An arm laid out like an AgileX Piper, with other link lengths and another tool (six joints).
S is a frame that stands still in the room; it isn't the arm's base.
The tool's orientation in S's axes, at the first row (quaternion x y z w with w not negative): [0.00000 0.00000 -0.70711 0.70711]
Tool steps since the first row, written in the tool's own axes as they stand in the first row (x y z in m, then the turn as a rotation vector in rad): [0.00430 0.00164 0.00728 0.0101 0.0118 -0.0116]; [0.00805 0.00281 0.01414 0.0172 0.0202 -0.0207]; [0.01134 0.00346 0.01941 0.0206 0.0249 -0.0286]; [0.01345 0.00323 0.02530 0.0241 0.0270 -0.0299]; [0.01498 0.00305 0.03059 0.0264 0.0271 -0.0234]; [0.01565 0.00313 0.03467 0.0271 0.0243 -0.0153]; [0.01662 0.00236 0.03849 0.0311 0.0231 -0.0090]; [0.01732 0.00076 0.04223 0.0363 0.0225 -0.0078]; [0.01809 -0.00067 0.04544 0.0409 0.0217 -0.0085]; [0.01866 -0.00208 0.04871 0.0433 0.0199 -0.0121]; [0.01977 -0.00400 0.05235 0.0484 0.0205 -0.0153]
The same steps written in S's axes. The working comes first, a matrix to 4 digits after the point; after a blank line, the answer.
The tool's axes in the first row as the columns of a matrix, in S's axes (used below as rounded here):
[0.0000 1.0000 0.0000]
[-1.0000 0.0000 0.0000]
[0.0000 0.0000 1.0000]

[0.00164 -0.00430 0.00728 0.0118 -0.0101 -0.0116]; [0.00281 -0.00805 0.01414 0.0202 -0.0172 -0.0207]; [0.00346 -0.01134 0.01941 0.0249 -0.0206 -0.0286]; [0.00323 -0.01345 0.02530 0.0270 -0.0241 -0.0299]; [0.00305 -0.01498 0.03059 0.0271 -0.0264 -0.0234]; [0.00313 -0.01565 0.03467 0.0243 -0.0271 -0.0153]; [0.00236 -0.01662 0.03849 0.0231 -0.0311 -0.0090]; [0.00076 -0.01732 0.04223 0.0225 -0.0363 -0.0078]; [-0.00067 -0.01809 0.04544 0.0217 -0.0409 -0.0085]; [-0.00208 -0.01866 0.04871 0.0199 -0.0433 -0.0121]; [-0.00400 -0.01977 0.05235 0.0205 -0.0484 -0.0153]
